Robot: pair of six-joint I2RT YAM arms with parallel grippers.
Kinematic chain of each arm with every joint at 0, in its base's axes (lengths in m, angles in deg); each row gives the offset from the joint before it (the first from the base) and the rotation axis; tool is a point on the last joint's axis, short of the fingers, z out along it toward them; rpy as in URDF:
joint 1: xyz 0 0 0.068 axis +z
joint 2: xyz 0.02 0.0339 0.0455 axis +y
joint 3: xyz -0.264 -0.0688 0 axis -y
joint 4: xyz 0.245 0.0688 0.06 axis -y
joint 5: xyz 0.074 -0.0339 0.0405 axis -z
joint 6: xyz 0.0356 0 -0.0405 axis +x
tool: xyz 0 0 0 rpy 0 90 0
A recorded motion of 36 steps. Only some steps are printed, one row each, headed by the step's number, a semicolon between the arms.
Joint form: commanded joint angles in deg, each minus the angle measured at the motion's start. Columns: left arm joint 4, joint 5, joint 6, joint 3, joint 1, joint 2; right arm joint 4, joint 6, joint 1, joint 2, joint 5, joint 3.
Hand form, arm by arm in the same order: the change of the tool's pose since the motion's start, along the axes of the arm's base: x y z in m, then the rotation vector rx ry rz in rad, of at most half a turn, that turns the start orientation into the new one. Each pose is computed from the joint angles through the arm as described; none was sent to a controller.
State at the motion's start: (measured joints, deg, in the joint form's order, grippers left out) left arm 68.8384 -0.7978 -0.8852 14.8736 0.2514 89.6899; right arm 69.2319 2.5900 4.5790 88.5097 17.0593 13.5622
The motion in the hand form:
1: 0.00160 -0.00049 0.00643 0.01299 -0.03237 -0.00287; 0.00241 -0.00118 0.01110 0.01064 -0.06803 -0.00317
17: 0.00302 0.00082 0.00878 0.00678 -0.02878 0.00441; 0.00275 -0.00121 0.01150 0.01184 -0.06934 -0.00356
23: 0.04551 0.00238 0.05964 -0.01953 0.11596 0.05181; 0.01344 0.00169 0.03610 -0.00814 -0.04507 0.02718
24: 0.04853 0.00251 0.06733 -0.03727 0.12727 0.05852; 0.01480 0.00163 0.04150 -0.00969 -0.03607 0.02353
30: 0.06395 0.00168 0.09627 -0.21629 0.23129 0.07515; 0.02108 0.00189 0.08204 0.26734 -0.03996 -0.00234
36: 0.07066 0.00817 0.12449 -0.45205 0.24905 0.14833; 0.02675 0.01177 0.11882 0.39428 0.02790 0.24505
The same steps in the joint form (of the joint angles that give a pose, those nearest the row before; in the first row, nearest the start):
1: 0.53 -0.02 0.74 0.51 -0.12 -0.84; 1.98 0.31 -0.35 -1.14 -0.18 0.72
17: -0.94 -0.12 0.37 1.05 0.17 -1.55; 1.91 0.38 -0.36 -1.17 -0.18 0.82
23: -32.46 -2.65 -1.53 17.89 0.10 -7.87; -10.62 -0.82 -0.07 -7.63 -1.58 5.76
24: -35.75 -2.85 -2.61 19.81 0.10 -8.53; -13.60 -0.86 -0.08 -9.06 -1.37 6.80
30: -52.53 -1.37 -12.92 29.75 0.10 -9.08; -32.73 15.62 -0.17 -17.08 -1.67 14.76
36: -62.01 -0.93 -26.58 36.84 1.30 -9.64; -46.29 20.84 -0.19 -20.44 -17.15 22.88

